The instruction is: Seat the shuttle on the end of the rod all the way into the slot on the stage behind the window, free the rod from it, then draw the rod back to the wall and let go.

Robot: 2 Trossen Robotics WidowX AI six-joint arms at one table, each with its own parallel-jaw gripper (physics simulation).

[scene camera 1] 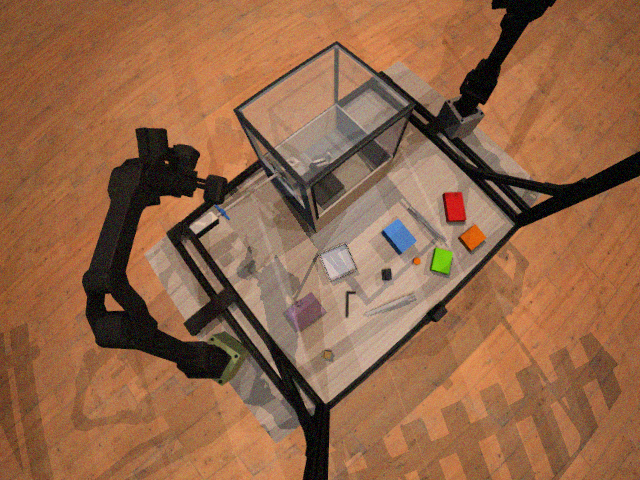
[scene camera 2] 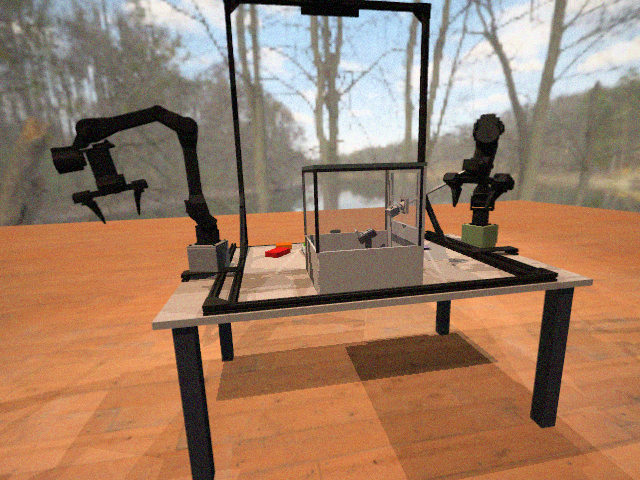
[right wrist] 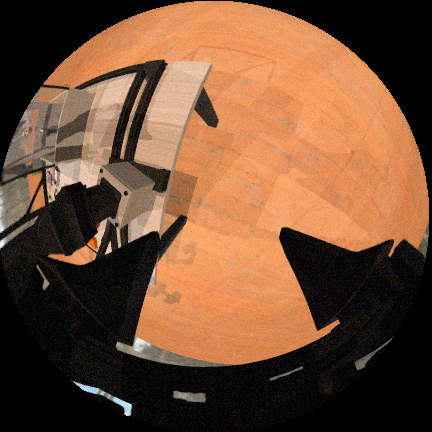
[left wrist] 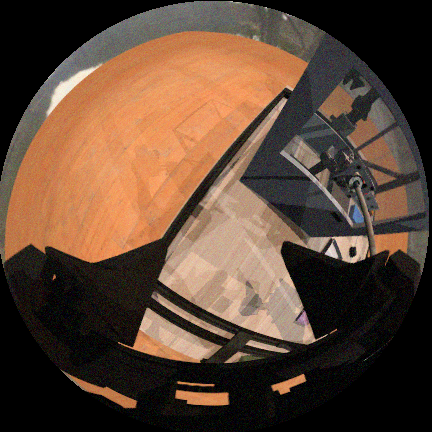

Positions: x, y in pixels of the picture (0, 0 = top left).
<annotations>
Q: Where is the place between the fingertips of my left gripper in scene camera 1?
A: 209, 183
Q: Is my right gripper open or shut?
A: Open.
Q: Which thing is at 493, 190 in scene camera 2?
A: My left gripper.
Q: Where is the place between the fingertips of my left gripper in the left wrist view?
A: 226, 246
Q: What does my right gripper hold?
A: Nothing.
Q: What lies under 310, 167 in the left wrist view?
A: A glass-walled box.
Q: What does the framed tile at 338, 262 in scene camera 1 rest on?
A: The table.
</annotations>
